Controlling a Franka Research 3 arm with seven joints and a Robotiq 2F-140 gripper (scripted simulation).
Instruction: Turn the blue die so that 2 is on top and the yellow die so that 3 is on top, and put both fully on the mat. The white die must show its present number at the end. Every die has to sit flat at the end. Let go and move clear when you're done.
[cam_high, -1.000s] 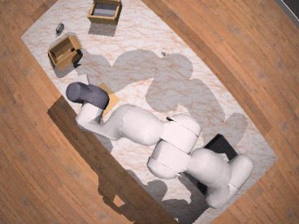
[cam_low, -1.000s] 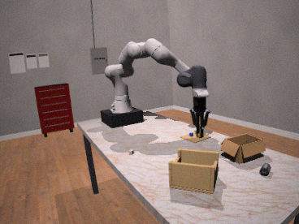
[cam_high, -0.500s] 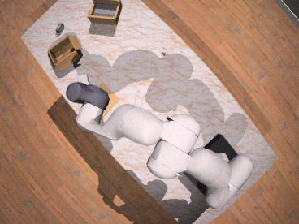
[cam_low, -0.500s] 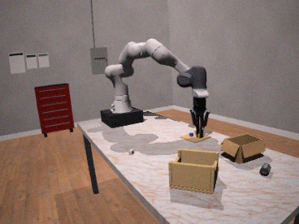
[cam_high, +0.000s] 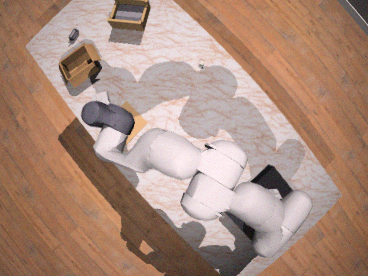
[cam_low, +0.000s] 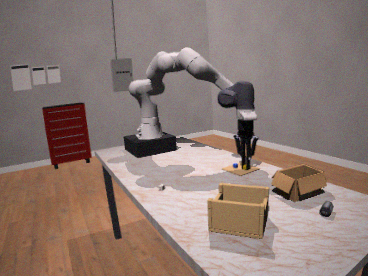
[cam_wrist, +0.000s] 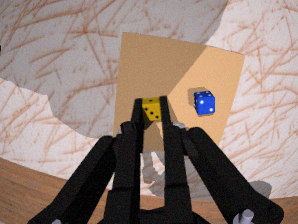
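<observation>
Now: the yellow die 2 cm below my hand. Round my hand: cardboard box 34 cm ahead, 2 cm to the right; then blue die 6 cm behind, 3 cm below, 2 cm to the right; then tan mat 4 cm below, 3 cm behind, 1 cm to the right.
</observation>
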